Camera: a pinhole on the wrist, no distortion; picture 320 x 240 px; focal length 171.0 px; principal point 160.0 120.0 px. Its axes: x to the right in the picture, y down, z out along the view. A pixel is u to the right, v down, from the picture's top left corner.
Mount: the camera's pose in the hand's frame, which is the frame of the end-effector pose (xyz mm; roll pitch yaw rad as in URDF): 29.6 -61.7 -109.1 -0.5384 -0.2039 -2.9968
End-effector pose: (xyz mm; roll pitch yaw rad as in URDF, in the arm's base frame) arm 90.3 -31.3 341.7 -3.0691 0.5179 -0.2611
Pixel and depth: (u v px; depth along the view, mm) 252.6 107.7 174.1
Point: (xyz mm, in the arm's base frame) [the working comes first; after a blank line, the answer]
In the camera's frame: 94.3 -12.5 174.1

88.8 126.8 306.2
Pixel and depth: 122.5 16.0 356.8
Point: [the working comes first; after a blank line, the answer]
In the camera's frame: -78.2 -217.0 356.8

128.7 16.0 4.4
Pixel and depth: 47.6 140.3 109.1
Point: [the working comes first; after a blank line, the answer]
In the camera's frame: -71.7 13.0 109.1

247.5 42.9 319.8
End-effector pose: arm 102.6 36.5 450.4 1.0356 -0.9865 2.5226
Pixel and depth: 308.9 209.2 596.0
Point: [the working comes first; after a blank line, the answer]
In the camera's frame: 519.0 310.9 596.0

335.3 663.7 -48.7
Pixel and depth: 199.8 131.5 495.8
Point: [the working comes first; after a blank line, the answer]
In the camera's frame: 115.4 33.3 495.8

250.5 479.8 408.4
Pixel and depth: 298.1 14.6 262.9
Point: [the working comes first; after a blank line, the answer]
In the camera's frame: 212.3 -162.0 262.9

331.4 172.2 383.8
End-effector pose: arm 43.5 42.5 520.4 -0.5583 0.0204 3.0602
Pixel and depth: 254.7 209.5 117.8
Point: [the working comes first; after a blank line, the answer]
In the camera's frame: 65.2 61.7 117.8

59.0 210.1 592.8
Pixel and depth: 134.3 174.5 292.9
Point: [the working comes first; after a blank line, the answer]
In the camera's frame: -44.0 93.4 292.9

-91.0 246.3 733.4
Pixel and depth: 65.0 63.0 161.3
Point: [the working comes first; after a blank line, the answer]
In the camera's frame: -89.6 -53.8 161.3

-108.4 104.5 589.8
